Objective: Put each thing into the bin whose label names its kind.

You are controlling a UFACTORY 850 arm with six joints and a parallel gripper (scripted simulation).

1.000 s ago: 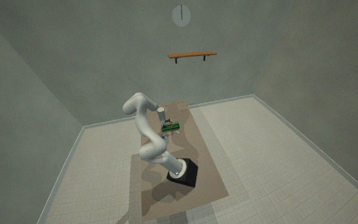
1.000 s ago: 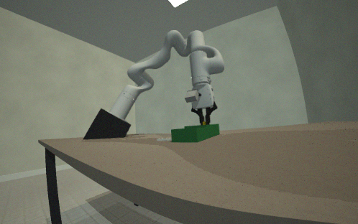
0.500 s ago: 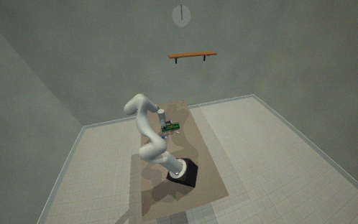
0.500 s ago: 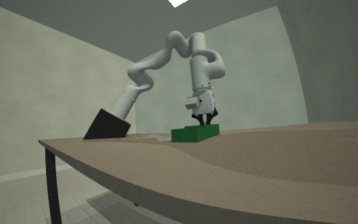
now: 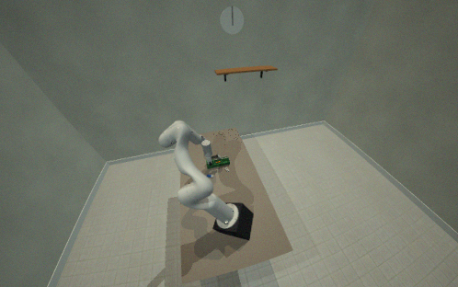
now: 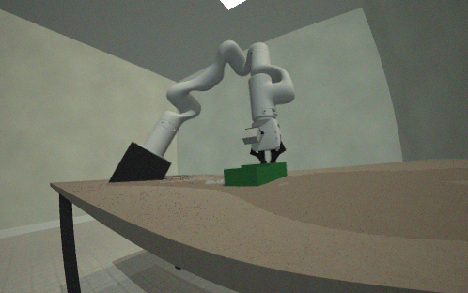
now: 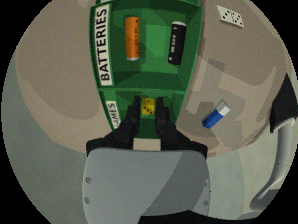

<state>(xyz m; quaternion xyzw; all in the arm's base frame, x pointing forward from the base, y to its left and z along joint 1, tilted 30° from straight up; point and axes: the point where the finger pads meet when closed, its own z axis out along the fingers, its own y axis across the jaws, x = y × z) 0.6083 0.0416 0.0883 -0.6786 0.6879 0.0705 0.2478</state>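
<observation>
Right now the yellow die is 2 cm below my hand. Also, from my hand: blue thing: 14 cm behind, 3 cm below, 2 cm to the left; then orange battery: 8 cm to the right, 2 cm below, 2 cm ahead; then black battery: 9 cm to the right, 2 cm below, 2 cm behind.
</observation>
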